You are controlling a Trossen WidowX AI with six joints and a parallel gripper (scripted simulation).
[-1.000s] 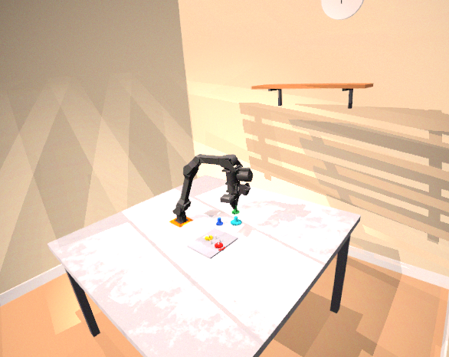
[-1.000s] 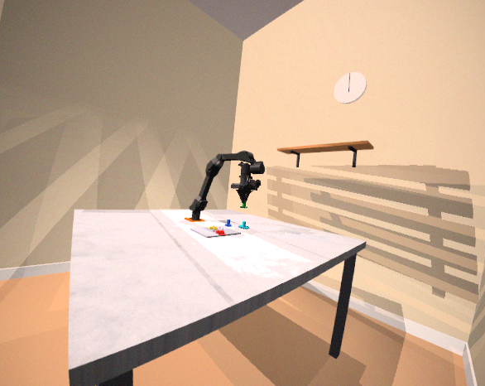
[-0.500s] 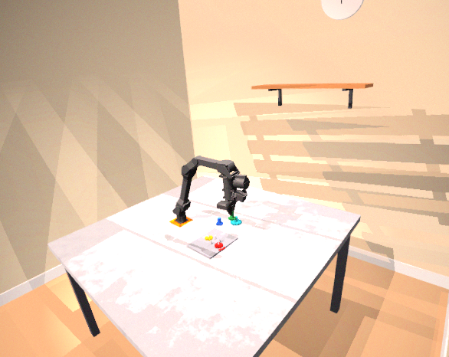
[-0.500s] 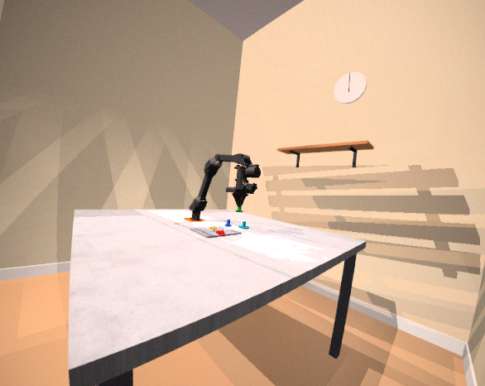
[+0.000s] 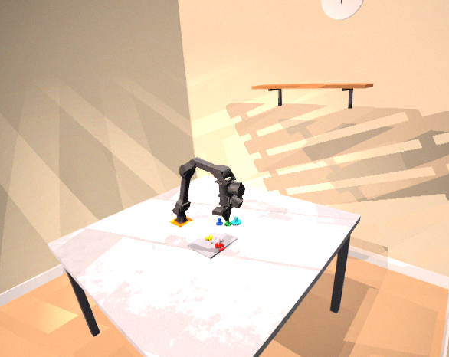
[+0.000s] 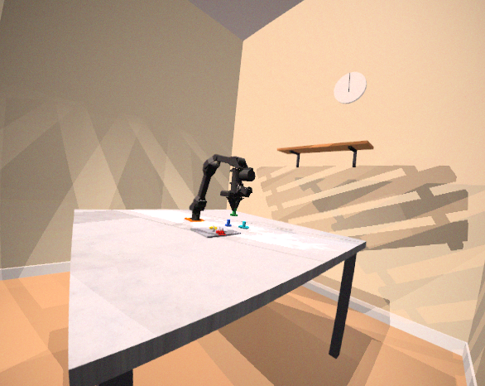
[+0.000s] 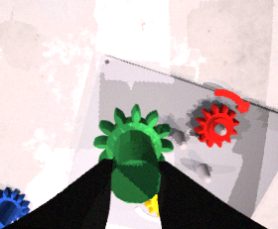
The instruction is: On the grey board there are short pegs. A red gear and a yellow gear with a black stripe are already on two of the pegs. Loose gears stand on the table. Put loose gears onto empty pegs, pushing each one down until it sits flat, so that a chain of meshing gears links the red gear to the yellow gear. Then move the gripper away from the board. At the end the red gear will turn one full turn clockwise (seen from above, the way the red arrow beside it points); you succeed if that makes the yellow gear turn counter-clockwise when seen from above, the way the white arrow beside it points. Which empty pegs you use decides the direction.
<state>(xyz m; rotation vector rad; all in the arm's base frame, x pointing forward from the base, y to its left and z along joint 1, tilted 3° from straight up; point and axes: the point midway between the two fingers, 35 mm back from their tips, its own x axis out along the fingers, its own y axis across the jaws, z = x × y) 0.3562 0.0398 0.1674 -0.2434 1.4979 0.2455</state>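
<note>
The red gear lies 100 mm below my gripper tip, 80 mm to the right of it and 10 mm ahead of it. Round my gripper tip: green gear 10 mm below; yellow gear 100 mm below, 80 mm behind, 70 mm to the right; small blue gear 150 mm behind, 100 mm below, 80 mm to the left.
</note>
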